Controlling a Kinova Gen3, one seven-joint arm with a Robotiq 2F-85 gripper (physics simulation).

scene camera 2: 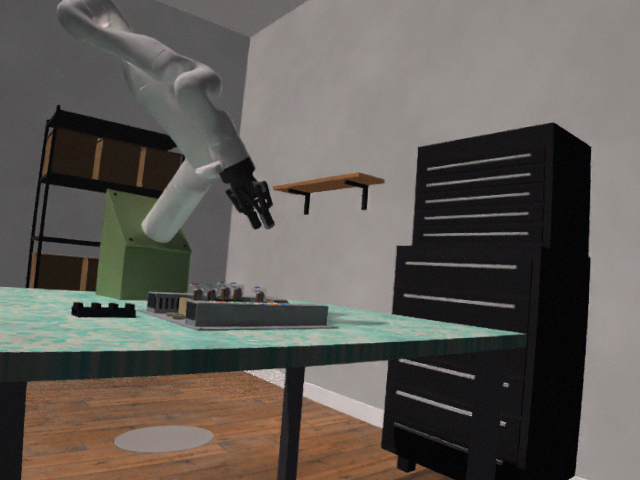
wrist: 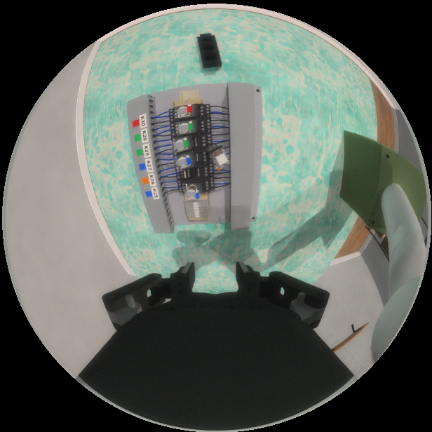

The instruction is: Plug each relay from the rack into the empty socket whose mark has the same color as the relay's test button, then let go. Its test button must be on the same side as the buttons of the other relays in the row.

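Seen in the pictures: gripper, fingertip midpoint: (scene camera 2: 264, 227); arm's base at its link origin: (scene camera 2: 157, 230).
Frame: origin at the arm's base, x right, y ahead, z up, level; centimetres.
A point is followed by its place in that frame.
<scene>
The black rack (scene camera 2: 103, 310) @(x 8.6, y 47.6, z -17.7 cm) (wrist: 209, 51) lies on the table, with no relay seen in it. On the panel, a row of relays stands in the sockets: red-button relay (wrist: 184, 111), two green-button relays (wrist: 184, 127) (wrist: 182, 143) and blue-button relays (wrist: 184, 161) (wrist: 192, 190). Their buttons are on the right side in the wrist view. The orange-marked K26 socket (wrist: 191, 173) is empty. A loose relay (wrist: 220, 158) lies tilted between the socket row and the wide duct, a bit of orange at its lower end. My gripper (scene camera 2: 262, 226) @(x -22.2, y 34.1, z 1.1 cm) (wrist: 215, 270) is open and empty, high above the table, off the panel's K25 end.
The panel has a wide grey duct (wrist: 242, 155) and a narrower duct (wrist: 145, 107) carrying the marks. Blue and black wires run from both sides of the sockets. The green robot pedestal (scene camera 2: 155, 268) @(x -0.5, y 4.3, z -10.3 cm) (wrist: 365, 175) stands behind the panel. A black tool cabinet (scene camera 2: 480, 201) stands at the right.
</scene>
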